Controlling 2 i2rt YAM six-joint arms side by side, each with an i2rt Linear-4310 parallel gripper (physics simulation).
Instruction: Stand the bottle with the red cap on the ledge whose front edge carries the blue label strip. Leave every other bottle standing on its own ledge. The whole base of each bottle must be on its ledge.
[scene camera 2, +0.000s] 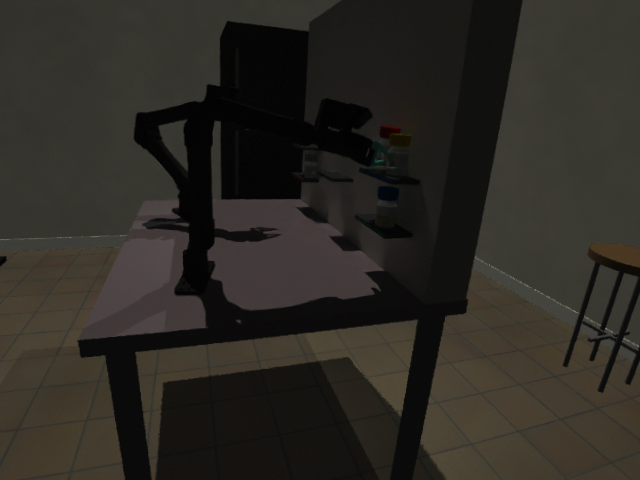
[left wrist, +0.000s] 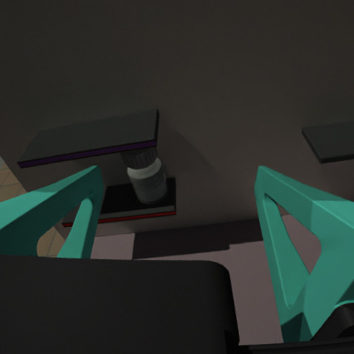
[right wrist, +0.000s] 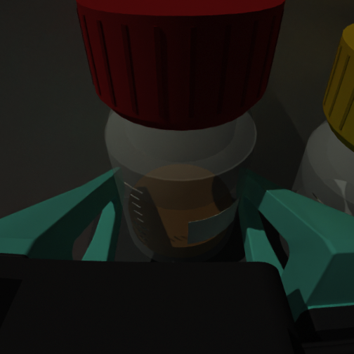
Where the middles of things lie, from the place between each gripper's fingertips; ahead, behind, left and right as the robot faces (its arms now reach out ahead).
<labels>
Now: right hand 3 cm below the red-capped bottle (right wrist: 180, 134) and 1 cm past it. From my right hand the other things lie so: red-strip ledge (left wrist: 120, 200) (76 cm to the left, 18 cm below, 1 cm ahead); then grey-capped bottle (left wrist: 144, 168) (70 cm to the left, 13 cm below, 2 cm ahead); then blue-strip ledge (right wrist: 126, 250) (4 cm to the right, 4 cm below, 2 cm behind).
My left gripper is now 23 cm short of the grey-capped bottle, 8 cm to the right of it and 19 cm above it. Also, from my left hand: red-strip ledge 23 cm ahead, 14 cm to the left, 25 cm below; red-capped bottle 21 cm ahead, 62 cm to the right, 3 cm below; blue-strip ledge 20 cm ahead, 66 cm to the right, 11 cm below.
</labels>
